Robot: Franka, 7 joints.
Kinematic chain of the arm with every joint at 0, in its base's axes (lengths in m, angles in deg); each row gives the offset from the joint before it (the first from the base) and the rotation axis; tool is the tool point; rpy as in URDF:
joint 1: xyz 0 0 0.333 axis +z
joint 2: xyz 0 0 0 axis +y
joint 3: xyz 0 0 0.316 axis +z
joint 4: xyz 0.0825 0 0 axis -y
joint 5: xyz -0.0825 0 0.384 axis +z
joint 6: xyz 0 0 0 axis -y
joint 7: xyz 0.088 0 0 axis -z
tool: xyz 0 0 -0.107 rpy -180 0 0
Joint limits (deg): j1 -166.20..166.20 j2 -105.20..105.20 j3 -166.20..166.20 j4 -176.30..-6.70 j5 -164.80..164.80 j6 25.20..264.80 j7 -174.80..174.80
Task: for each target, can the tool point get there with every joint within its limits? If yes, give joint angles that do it. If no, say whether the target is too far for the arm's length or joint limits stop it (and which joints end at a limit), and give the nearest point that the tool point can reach.
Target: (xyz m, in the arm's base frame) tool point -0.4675 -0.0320 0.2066
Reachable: yes | joints 70.80 -59.92 99.00 -133.86 -82.05 214.33 -46.11
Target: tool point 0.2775 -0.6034 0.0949
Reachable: yes | joints -49.35 64.78 -29.59 -69.75 -134.83 197.13 -147.38
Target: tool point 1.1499 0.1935 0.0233
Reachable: no: too far | nearest point 0.8177 0.1376 0.1128 | short by 0.349 m
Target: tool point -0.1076 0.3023 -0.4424
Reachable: no: joint limits stop it (at a limit: joint 2) | nearest point -0.1059 0.2975 -0.3598 | short by 0.083 m
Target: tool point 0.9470 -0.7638 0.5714
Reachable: no: too far | nearest point 0.6553 -0.5285 0.4980 | short by 0.382 m
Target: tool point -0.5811 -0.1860 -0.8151
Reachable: no: too far | nearest point -0.4291 -0.1373 -0.3338 | short by 0.507 m
